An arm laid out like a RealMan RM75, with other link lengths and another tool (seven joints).
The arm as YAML. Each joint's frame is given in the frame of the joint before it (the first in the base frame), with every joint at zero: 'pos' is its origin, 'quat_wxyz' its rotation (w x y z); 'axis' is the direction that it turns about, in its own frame. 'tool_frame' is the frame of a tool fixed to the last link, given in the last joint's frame.
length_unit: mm
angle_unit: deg
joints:
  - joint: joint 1
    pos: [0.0, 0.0, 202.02]
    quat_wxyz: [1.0, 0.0, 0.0, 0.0]
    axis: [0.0, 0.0, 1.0]
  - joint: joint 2
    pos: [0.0, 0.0, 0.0]
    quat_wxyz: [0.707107, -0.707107, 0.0, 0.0]
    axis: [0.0, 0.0, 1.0]
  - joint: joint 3
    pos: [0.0, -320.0, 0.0]
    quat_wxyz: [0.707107, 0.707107, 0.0, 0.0]
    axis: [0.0, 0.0, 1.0]
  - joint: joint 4
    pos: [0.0, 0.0, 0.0]
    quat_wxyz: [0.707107, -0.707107, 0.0, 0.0]
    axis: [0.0, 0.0, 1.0]
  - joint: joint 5
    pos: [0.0, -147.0, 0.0]
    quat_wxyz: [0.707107, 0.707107, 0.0, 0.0]
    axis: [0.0, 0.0, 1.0]
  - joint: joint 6
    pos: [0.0, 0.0, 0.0]
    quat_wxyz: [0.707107, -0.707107, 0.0, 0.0]
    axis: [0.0, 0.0, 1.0]
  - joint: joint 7
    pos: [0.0, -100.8, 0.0]
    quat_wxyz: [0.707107, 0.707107, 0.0, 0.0]
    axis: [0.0, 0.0, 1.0]
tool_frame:
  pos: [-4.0, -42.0, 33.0]
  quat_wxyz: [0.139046, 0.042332, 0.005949, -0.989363]
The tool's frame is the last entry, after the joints.
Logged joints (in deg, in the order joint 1, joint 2, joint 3, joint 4, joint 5, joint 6, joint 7), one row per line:
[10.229 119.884 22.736 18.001 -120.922 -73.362 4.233]
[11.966 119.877 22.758 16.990 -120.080 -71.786 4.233]
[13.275 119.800 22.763 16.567 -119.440 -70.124 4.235]
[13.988 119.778 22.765 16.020 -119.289 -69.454 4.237]
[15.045 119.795 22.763 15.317 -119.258 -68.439 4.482]
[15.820 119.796 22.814 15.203 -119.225 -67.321 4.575]
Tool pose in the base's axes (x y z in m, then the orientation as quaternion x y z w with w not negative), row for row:
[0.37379 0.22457 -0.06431 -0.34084 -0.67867 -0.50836 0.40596]
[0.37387 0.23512 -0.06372 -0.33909 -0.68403 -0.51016 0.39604]
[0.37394 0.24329 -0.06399 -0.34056 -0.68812 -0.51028 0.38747]
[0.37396 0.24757 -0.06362 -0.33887 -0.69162 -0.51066 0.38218]
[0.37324 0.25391 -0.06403 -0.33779 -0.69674 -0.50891 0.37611]
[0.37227 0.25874 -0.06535 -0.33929 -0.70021 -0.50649 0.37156]
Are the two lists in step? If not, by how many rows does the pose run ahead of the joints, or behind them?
They are in step.
